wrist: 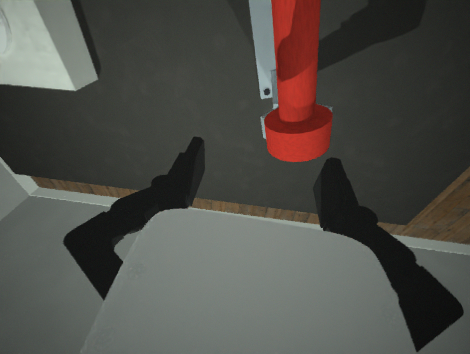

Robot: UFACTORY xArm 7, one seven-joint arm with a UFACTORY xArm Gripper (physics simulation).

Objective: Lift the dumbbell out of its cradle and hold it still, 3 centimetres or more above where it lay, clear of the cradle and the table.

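Frame: origin at the arm's base, x up, y right, z ahead, level; metres.
Seen in the pictures: gripper, fingertip midpoint: (261, 163).
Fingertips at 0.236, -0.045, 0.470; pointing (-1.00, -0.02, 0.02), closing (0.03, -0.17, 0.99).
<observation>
Offsets run from my fingertips to a thing's top centre, as dx, dy, dz. "*": to the spot under its first point. Level surfaces: height alone.
The red dumbbell {* -0.065, +0.003, +0.038} (298, 135) shows at the upper right of centre, its round end towards the gripper and its bar running up out of the frame. Part of the pale grey cradle {* -0.310, -0.007, -0.006} (262, 55) shows beside and below the bar, with a bolt hole in its base. My gripper (261, 163) is open, with nothing between its fingers. The dumbbell's near end lies just beyond the fingertips, closer to the right finger than the left. The far end of the dumbbell is out of frame, and most of the cradle is hidden or cut off.
A white block (40, 55) stands at the upper left, partly in view. The dark table top {dx -0.318} (150, 100) lies under the cradle and block. Past its edge, a strip of wooden floor (440, 210) and a grey wall (30, 260) show. A shadow falls right of the bar.
</observation>
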